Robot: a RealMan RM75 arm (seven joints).
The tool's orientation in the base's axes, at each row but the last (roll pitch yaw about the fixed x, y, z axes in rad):
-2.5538, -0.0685, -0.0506
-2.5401, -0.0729, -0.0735
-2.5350, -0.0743, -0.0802
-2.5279, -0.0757, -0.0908
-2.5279, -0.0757, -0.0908
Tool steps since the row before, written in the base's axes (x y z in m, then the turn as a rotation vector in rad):
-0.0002, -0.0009, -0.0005, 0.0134, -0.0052, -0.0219
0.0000, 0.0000, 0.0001, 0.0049, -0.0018, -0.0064
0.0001, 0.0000, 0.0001, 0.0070, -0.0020, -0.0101
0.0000, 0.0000, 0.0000, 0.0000, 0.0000, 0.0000
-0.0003, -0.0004, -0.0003, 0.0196, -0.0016, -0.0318
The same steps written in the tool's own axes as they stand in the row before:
-0.0002, 0.0010, -0.0001, 0.0121, 0.0164, 0.0165
0.0000, -0.0001, -0.0001, 0.0045, 0.0050, 0.0048
0.0001, -0.0001, -0.0001, 0.0064, 0.0072, 0.0079
0.0000, 0.0000, 0.0000, 0.0000, 0.0000, 0.0000
-0.0003, 0.0005, 0.0000, 0.0172, 0.0190, 0.0272

